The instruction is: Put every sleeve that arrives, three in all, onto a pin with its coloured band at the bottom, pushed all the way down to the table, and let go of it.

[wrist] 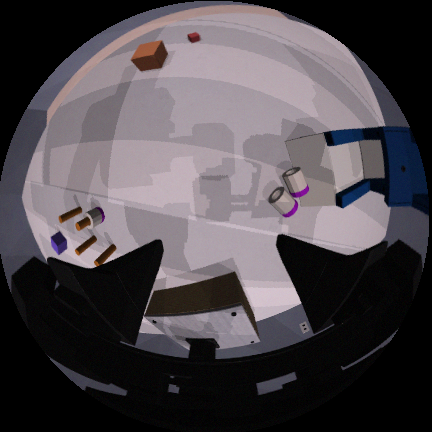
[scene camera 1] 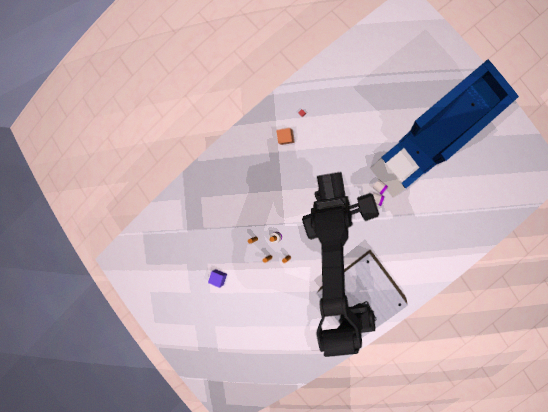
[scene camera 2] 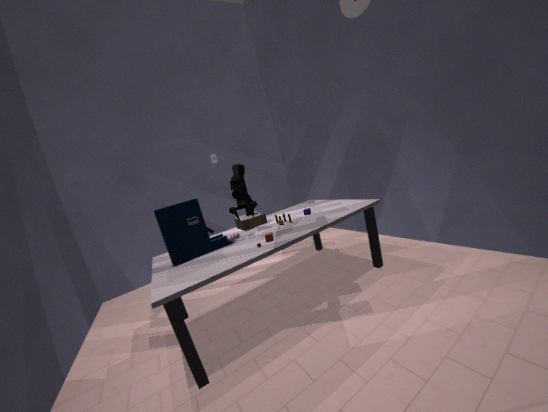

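Observation:
One white sleeve (scene camera 1: 278, 236) (wrist: 94, 216) sits around a pin, its purple band at the bottom, by the table. Three bare orange pins stand near it: one pin (scene camera 1: 253, 240) (wrist: 70, 215), a second pin (scene camera 1: 267, 259) (wrist: 86, 245) and a third pin (scene camera 1: 286, 259) (wrist: 105, 254). Two more sleeves lie on their sides, close together at the chute's mouth: one sleeve (scene camera 1: 379, 186) (wrist: 295, 181) and another sleeve (wrist: 282, 201), bands towards the lower right in the wrist view. My gripper (scene camera 1: 339, 216) (wrist: 220, 243) is open and empty, above the table between pins and chute.
A blue chute (scene camera 1: 452, 120) (scene camera 2: 180, 232) (wrist: 397, 167) stands beyond the loose sleeves. A brown-sided box (scene camera 1: 377, 290) (scene camera 2: 252, 222) (wrist: 200, 299) stands near the arm's base. An orange cube (scene camera 1: 285, 136) (wrist: 150, 55), a small red cube (scene camera 1: 302, 113) (wrist: 194, 37) and a purple cube (scene camera 1: 217, 278) (wrist: 59, 243) lie on the table.

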